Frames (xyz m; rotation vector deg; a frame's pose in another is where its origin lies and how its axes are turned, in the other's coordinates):
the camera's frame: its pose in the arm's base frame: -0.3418 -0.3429 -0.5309 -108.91 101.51 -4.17
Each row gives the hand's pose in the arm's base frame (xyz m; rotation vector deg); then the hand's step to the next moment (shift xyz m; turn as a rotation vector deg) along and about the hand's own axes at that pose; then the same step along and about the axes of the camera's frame.
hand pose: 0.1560 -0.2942 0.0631 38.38 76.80 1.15
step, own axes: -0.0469 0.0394 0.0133 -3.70 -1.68 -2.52
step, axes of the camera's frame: -0.0249 -0.0376 -0.0435 0.34 2.50 -4.06
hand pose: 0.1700 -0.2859 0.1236 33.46 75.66 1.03
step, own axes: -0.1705 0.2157 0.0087 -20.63 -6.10 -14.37
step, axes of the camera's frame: -0.1893 -0.1263 -0.1546 -1.15 12.78 -22.46
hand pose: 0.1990 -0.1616 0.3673 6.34 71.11 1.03
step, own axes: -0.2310 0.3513 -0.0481 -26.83 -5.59 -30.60
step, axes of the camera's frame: -0.4036 -0.0005 -0.1271 -4.91 28.27 -29.40
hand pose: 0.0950 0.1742 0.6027 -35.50 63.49 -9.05
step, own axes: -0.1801 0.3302 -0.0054 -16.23 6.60 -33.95
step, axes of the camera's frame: -0.3316 0.1510 0.0934 -4.00 35.15 -14.42
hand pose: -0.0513 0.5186 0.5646 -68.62 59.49 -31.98
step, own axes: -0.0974 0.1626 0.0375 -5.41 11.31 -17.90
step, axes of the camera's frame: -0.1081 0.0831 0.1369 0.67 21.84 -0.36
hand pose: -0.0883 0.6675 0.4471 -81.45 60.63 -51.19
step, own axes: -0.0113 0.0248 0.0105 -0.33 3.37 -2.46
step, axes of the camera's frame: -0.0047 0.0076 0.0278 1.02 3.83 1.33
